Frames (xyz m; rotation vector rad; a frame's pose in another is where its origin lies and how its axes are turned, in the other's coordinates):
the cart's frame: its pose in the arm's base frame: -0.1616 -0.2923 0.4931 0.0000 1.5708 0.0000
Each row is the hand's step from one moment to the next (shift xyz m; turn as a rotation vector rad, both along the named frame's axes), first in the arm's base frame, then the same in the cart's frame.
Working: the arm's base frame: its pose in the cart's frame: 0.4931 0.2923 0.1616 0.0000 -1.5708 0.0000

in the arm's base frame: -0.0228 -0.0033 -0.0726 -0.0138 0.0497 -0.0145
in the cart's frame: 0.0726 -0.0033 -0.0228 0.0145 0.0497 -0.0138
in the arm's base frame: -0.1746 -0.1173 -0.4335 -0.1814 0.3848 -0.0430
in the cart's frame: 0.4335 -0.1173 -0.1746 0.0430 0.3848 -0.1814
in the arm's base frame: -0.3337 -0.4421 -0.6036 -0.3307 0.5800 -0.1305
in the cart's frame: 0.6036 -0.4421 -0.3337 0.1305 0.5800 -0.3307
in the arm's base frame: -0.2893 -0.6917 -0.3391 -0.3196 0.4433 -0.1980
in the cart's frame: 0.3391 -0.6917 -0.2893 0.1980 0.4433 -0.3196
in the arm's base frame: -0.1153 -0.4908 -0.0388 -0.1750 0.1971 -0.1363
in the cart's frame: 0.0388 -0.4908 -0.1153 0.1363 0.1971 -0.1750
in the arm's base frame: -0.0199 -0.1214 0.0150 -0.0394 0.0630 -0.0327
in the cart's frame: -0.0150 -0.1214 -0.0199 0.0327 0.0630 -0.0394
